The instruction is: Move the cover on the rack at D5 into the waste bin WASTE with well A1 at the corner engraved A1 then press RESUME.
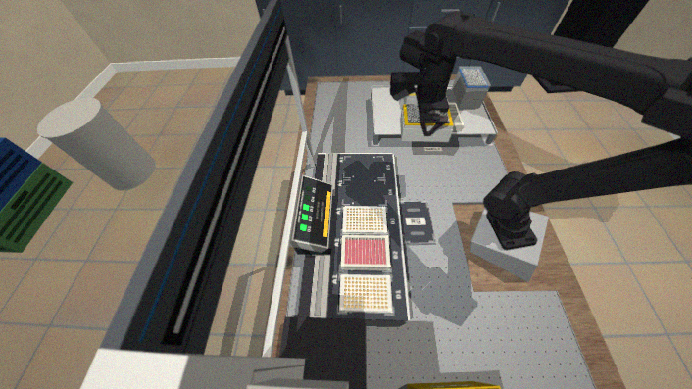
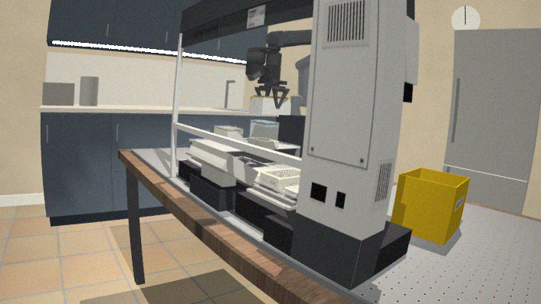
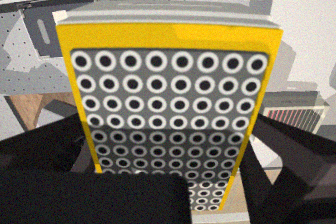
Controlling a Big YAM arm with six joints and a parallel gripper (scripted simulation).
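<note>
My hand is 10 mm below the tip rack and 10 mm short of it. Round my hand: spare nest RG 250 mm below, 180 mm to the left, 30 mm ahead; then shelf 280 mm to the right, 200 mm below, 130 mm behind; then green resume key 620 mm to the left, 180 mm below, 90 mm behind.
</note>
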